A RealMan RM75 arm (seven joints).
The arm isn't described. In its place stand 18 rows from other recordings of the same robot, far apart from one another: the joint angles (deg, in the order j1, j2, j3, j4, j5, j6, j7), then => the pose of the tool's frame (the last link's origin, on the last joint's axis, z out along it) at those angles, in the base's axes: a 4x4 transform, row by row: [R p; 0 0 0 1], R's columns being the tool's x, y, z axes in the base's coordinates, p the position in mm.
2.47, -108.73, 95.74, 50.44, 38.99, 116.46, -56.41 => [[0.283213, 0.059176, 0.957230, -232.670], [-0.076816, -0.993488, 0.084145, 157.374], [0.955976, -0.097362, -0.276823, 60.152], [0, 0, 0, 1]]
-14.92, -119.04, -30.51, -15.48, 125.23, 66.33, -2.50 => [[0.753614, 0.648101, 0.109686, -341.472], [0.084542, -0.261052, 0.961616, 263.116], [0.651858, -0.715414, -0.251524, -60.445], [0, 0, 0, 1]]
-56.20, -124.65, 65.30, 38.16, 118.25, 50.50, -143.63 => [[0.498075, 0.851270, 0.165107, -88.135], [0.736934, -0.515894, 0.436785, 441.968], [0.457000, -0.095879, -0.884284, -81.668], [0, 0, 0, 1]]
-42.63, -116.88, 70.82, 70.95, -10.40, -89.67, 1.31 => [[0.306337, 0.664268, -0.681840, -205.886], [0.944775, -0.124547, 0.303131, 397.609], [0.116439, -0.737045, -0.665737, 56.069], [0, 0, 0, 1]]
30.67, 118.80, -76.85, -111.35, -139.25, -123.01, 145.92 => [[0.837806, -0.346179, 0.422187, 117.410], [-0.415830, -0.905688, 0.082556, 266.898], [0.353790, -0.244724, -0.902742, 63.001], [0, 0, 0, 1]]
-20.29, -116.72, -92.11, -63.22, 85.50, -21.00, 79.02 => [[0.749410, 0.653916, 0.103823, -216.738], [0.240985, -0.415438, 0.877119, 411.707], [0.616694, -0.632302, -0.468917, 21.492], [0, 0, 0, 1]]
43.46, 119.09, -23.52, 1.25, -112.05, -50.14, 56.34 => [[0.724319, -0.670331, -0.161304, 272.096], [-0.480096, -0.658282, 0.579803, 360.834], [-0.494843, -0.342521, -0.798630, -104.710], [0, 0, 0, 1]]
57.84, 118.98, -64.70, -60.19, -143.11, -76.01, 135.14 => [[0.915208, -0.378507, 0.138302, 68.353], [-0.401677, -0.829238, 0.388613, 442.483], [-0.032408, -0.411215, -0.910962, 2.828], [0, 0, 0, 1]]
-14.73, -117.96, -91.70, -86.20, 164.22, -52.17, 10.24 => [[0.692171, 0.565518, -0.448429, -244.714], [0.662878, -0.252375, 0.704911, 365.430], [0.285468, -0.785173, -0.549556, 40.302], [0, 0, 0, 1]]
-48.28, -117.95, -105.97, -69.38, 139.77, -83.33, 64.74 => [[0.976118, 0.004688, -0.217191, -101.071], [0.066915, -0.957645, 0.280067, 402.554], [-0.206680, -0.287912, -0.935088, -1.034], [0, 0, 0, 1]]
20.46, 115.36, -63.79, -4.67, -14.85, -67.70, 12.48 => [[0.778335, -0.627757, 0.010796, 393.162], [0.019874, 0.041821, 0.998927, 306.322], [-0.627535, -0.777285, 0.045027, 54.516], [0, 0, 0, 1]]
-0.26, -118.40, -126.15, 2.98, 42.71, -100.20, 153.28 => [[0.529500, 0.829398, 0.178125, -380.989], [-0.071478, -0.165609, 0.983598, 134.668], [0.845293, -0.533547, -0.028406, 9.239], [0, 0, 0, 1]]
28.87, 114.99, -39.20, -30.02, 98.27, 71.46, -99.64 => [[0.459655, -0.787175, -0.411185, 286.369], [-0.224847, -0.551061, 0.803602, 382.080], [-0.859163, -0.276927, -0.430292, 67.369], [0, 0, 0, 1]]
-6.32, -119.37, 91.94, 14.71, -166.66, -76.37, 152.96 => [[0.612755, 0.752226, 0.242255, -356.044], [0.025179, -0.324973, 0.945388, 233.053], [0.789872, -0.573192, -0.218069, -17.648], [0, 0, 0, 1]]
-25.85, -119.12, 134.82, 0.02, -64.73, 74.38, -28.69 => [[0.456568, 0.888804, 0.039668, -360.606], [-0.156326, 0.036250, 0.987040, 319.671], [0.875847, -0.456852, 0.155494, 36.072], [0, 0, 0, 1]]
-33.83, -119.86, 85.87, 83.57, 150.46, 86.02, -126.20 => [[0.904608, 0.077479, -0.419144, -152.065], [0.214113, -0.932873, 0.289662, 353.732], [-0.368565, -0.351775, -0.860473, -9.541], [0, 0, 0, 1]]
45.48, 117.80, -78.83, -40.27, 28.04, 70.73, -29.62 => [[0.517747, -0.650868, 0.555256, 251.764], [-0.817334, -0.568070, 0.096232, 378.497], [0.252791, -0.503654, -0.826093, -49.321], [0, 0, 0, 1]]
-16.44, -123.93, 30.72, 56.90, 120.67, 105.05, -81.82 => [[0.770673, 0.520738, 0.367280, -297.631], [0.388472, -0.840816, 0.376987, 251.414], [0.505126, -0.147856, -0.850286, 36.634], [0, 0, 0, 1]]
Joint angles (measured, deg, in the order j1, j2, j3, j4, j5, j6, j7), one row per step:
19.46, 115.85, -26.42, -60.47, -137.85, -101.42, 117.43
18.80, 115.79, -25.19, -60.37, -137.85, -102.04, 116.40
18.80, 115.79, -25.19, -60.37, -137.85, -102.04, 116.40
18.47, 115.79, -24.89, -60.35, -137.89, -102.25, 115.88
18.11, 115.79, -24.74, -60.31, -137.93, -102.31, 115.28
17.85, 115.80, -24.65, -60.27, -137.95, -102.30, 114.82
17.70, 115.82, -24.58, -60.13, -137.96, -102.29, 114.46
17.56, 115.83, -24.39, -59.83, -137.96, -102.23, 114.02
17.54, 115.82, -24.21, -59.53, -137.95, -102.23, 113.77
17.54, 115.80, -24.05, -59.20, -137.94, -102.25, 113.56
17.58, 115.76, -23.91, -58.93, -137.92, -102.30, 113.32
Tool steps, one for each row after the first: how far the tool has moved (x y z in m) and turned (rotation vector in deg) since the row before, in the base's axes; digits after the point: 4 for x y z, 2 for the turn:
0.0038, -0.0059, 0.0022, 0.52, 0.35, -0.14
0.0000, 0.0000, 0.0000, 0.00, 0.00, 0.00
0.0016, -0.0027, 0.0004, 0.05, 0.00, 0.04
0.0018, -0.0025, 0.0001, 0.03, -0.15, 0.11
0.0013, -0.0017, 0.0000, 0.04, -0.13, 0.10
0.0008, -0.0011, -0.0005, -0.01, 0.00, 0.09
0.0011, -0.0012, -0.0007, 0.06, 0.10, 0.05
0.0005, -0.0006, -0.0006, 0.03, 0.19, 0.03
0.0004, -0.0005, -0.0007, -0.01, 0.23, 0.01
0.0002, -0.0002, -0.0004, -0.01, 0.17, 0.12

